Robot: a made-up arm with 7 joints. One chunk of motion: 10 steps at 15 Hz.
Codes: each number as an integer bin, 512 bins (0 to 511) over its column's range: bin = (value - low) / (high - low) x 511, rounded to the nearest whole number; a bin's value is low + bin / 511 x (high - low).
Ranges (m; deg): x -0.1..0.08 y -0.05..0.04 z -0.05..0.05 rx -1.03..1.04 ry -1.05..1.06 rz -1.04..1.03
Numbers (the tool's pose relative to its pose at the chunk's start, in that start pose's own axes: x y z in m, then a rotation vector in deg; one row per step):
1: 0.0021 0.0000 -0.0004 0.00 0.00 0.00
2: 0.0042 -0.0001 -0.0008 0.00 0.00 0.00
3: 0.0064 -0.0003 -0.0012 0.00 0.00 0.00
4: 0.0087 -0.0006 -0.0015 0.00 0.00 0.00
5: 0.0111 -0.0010 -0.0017 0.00 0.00 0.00
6: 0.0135 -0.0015 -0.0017 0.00 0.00 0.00
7: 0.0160 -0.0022 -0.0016 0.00 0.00 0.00
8: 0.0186 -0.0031 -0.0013 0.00 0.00 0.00
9: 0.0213 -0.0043 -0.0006 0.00 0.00 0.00
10: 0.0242 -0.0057 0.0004 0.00 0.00 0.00
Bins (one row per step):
1: 290 284 253 254 254 257
2: 296 283 251 254 254 257
3: 302 282 249 254 254 257
4: 309 280 248 254 254 257
5: 315 278 247 254 254 257
6: 322 275 247 254 254 257
7: 329 271 247 254 254 257
8: 337 266 249 254 254 257
9: 344 259 252 254 254 257
10: 353 252 258 254 254 257

